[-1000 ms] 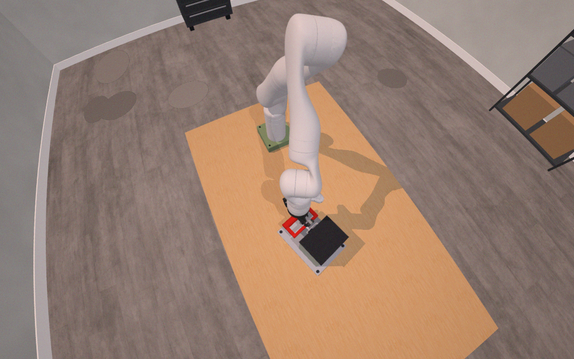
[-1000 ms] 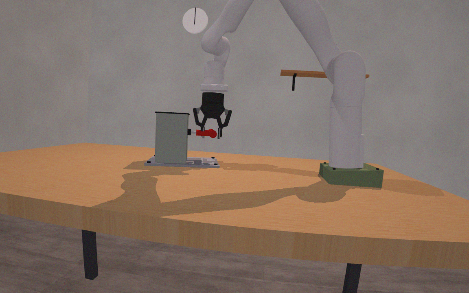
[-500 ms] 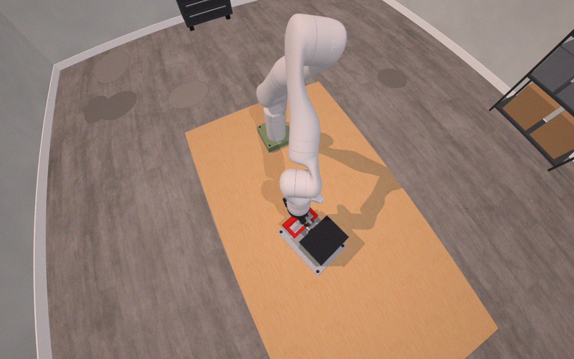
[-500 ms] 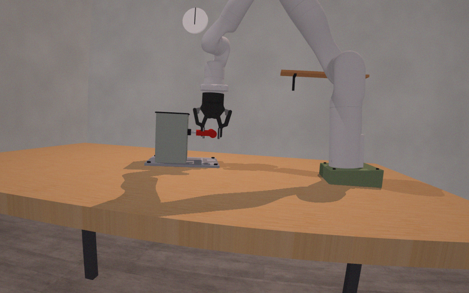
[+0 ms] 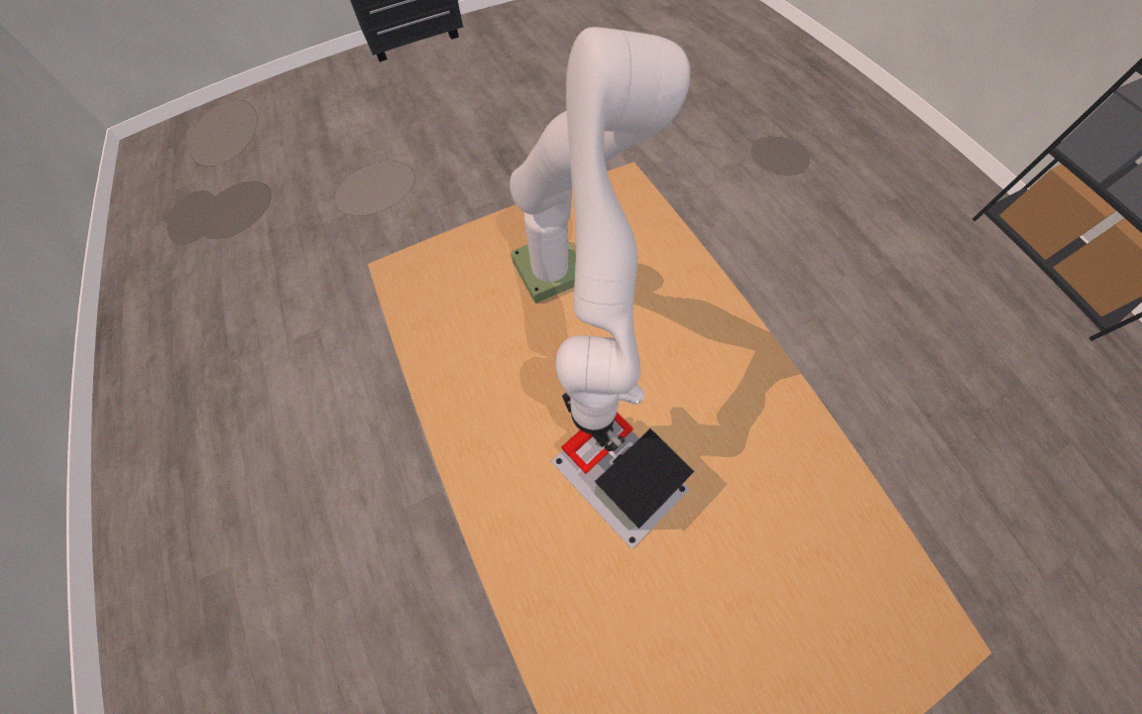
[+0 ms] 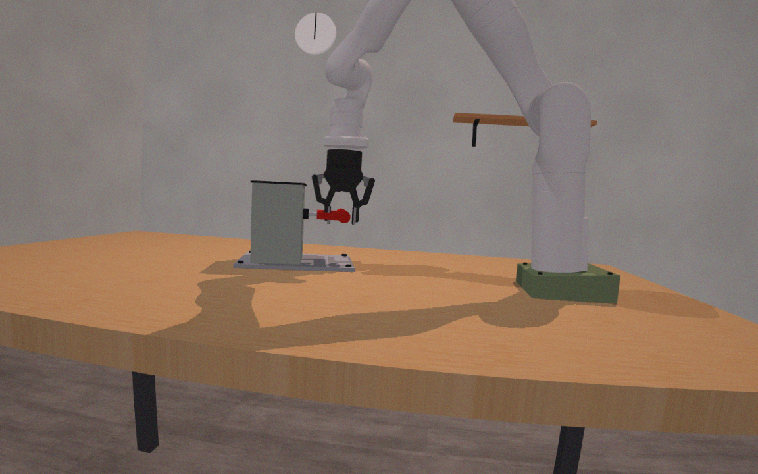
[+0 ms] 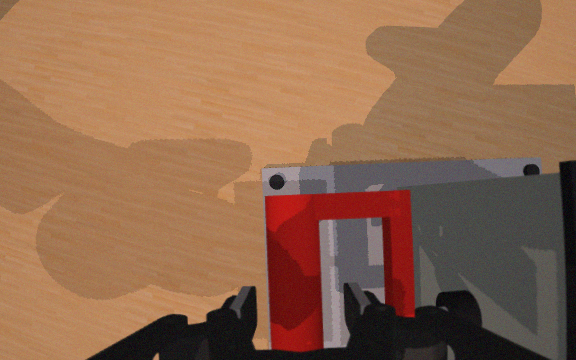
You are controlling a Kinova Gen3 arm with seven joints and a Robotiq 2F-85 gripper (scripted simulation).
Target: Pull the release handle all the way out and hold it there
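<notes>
The red release handle is 50 mm ahead of my hand and 10 mm to the left of it. The rest, counted from my hand: baseplate 100 mm below, 90 mm ahead, 20 mm to the left.
</notes>
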